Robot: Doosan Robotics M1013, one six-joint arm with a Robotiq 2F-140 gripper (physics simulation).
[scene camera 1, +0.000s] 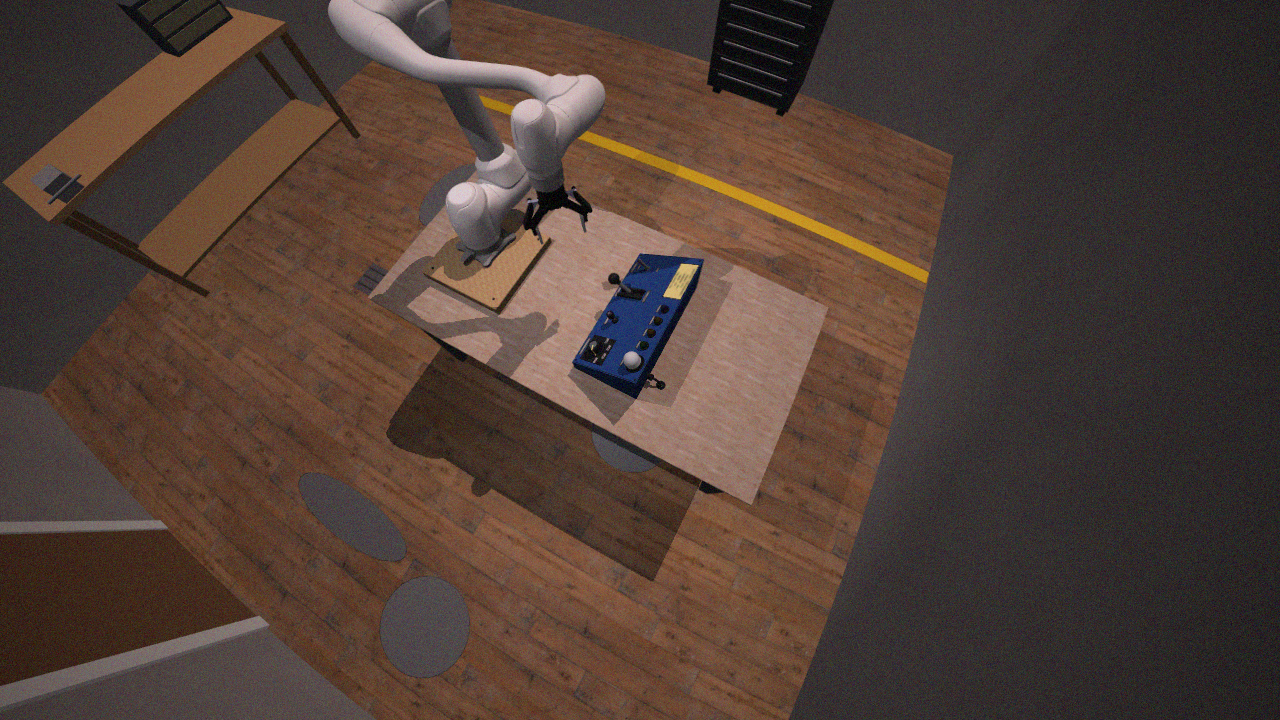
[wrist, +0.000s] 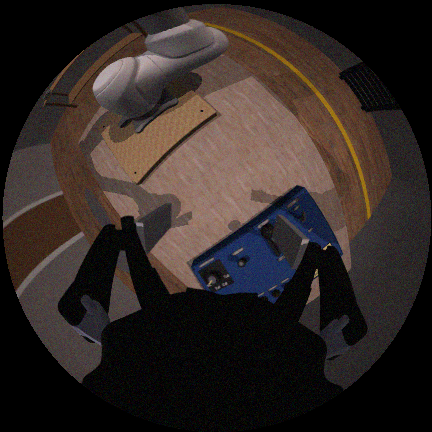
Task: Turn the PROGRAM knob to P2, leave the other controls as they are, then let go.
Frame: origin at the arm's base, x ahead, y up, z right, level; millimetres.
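Where they show: gripper, fingertip midpoint: (scene camera 1: 562,234) (wrist: 222,220); arm's base at its link origin: (scene camera 1: 486,242) (wrist: 147,103).
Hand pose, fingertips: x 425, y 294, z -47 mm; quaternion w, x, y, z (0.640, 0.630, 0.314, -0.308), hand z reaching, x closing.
Note:
Each offset is from my fingertips to the centre of the thing. "spot": to the spot under its first point.
A blue control box {dx +293, dy -266, dz -4 mm} (scene camera 1: 633,320) (wrist: 261,264) stands on the table. At one corner, a dark knob {dx +233, dy -222, dz +184 mm} (scene camera 1: 595,349) (wrist: 212,279) sits on a black square plate with small pale marks; it looks like the PROGRAM knob, but its labels and setting are too small to read. My gripper (scene camera 1: 563,233) (wrist: 222,220) is open and empty. It hangs above the table, between the wooden board and the box in the scene view, touching neither. In the wrist view one finger hides part of the box, and the gripper body cuts off its lower side.
The box also carries a black ball lever {dx +146, dy -188, dz -48 mm} (scene camera 1: 614,279), a small stick {dx +221, dy -224, dz +65 mm} (scene camera 1: 611,317), a row of dark knobs, a white ball {spot: dx +382, dy -116, dz +187 mm} (scene camera 1: 631,360) and a side handle {spot: dx +463, dy -331, dz +145 mm} (scene camera 1: 658,384). The robot's base stands on a wooden board (scene camera 1: 510,282) (wrist: 175,142). A dark drawer cabinet (scene camera 1: 769,44) stands beyond the table.

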